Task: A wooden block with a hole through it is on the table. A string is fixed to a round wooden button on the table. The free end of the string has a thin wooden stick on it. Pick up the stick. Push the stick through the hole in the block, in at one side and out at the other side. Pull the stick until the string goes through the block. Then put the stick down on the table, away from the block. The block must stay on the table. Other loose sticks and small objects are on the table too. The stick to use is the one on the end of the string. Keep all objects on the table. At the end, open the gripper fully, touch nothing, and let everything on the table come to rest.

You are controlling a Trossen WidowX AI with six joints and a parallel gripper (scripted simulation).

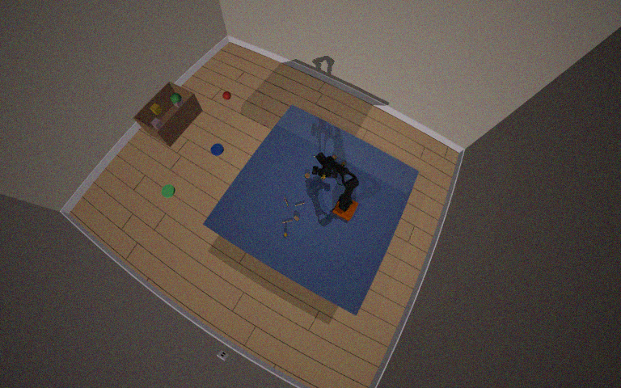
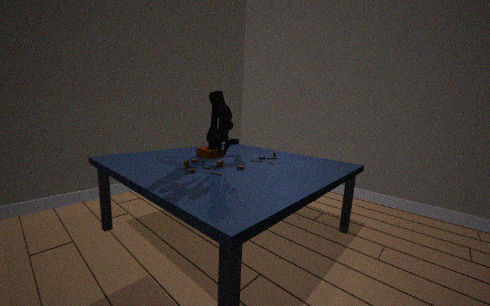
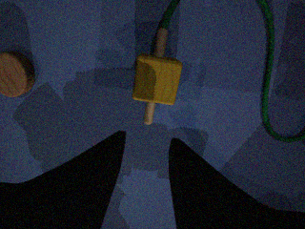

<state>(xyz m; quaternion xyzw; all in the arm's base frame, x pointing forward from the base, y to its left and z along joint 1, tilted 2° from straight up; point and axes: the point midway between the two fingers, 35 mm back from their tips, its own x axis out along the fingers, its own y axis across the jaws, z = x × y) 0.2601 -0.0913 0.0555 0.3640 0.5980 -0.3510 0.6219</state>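
The yellow wooden block is 50 mm below my gripper tip, 20 mm to the right of it and 10 mm ahead of it. Also, from my gripper tip: thin wooden stick (50 mm below, 30 mm to the right, 20 mm ahead); yellow cylinder (210 mm to the right, 50 mm below, 50 mm behind).
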